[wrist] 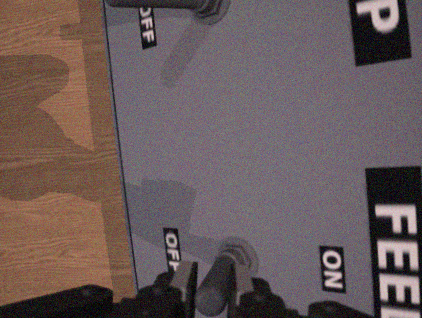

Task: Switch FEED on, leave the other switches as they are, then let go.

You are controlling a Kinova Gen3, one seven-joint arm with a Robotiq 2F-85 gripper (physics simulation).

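Frame: origin at the arm's base, x ahead, y left, z up, level; millimetres.
Where they show: gripper, fingertip midpoint: [212,288].
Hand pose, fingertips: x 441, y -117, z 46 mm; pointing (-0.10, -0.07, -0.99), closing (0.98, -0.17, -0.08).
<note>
After its pixels a point has its place.
The FEED switch's lever [216,287] {x 444, y -112, z 56 mm} is a dark grey round bat near the bottom of the wrist view. It rises from a round nut [241,254] {x 451, y -113, z 16 mm} on the panel, and its tip shows to the lower left of the nut, on the OFF side. My gripper [212,288] {x 441, y -117, z 46 mm} is shut on this lever, with one fingertip on each side of it. The OFF label [171,245] {x 413, y -113, z -10 mm} is partly hidden behind the left finger. The ON label [332,268] {x 488, y -117, z 32 mm} is to the right. The large FEED label [397,240] {x 511, y -104, z 45 mm} is at the right edge and partly cut off.
The grey-blue panel [280,135] {x 473, y -62, z 23 mm} has its edge at the left, beside a wooden table top [40,240] {x 292, y -124, z -87 mm}. Another switch lever [155,3] {x 428, y -3, z 33 mm} lies over toward its OFF label [148,30] {x 414, y -2, z -9 mm} at the top. A label ending in P [382,30] {x 512, y -27, z 46 mm} is at the upper right.
</note>
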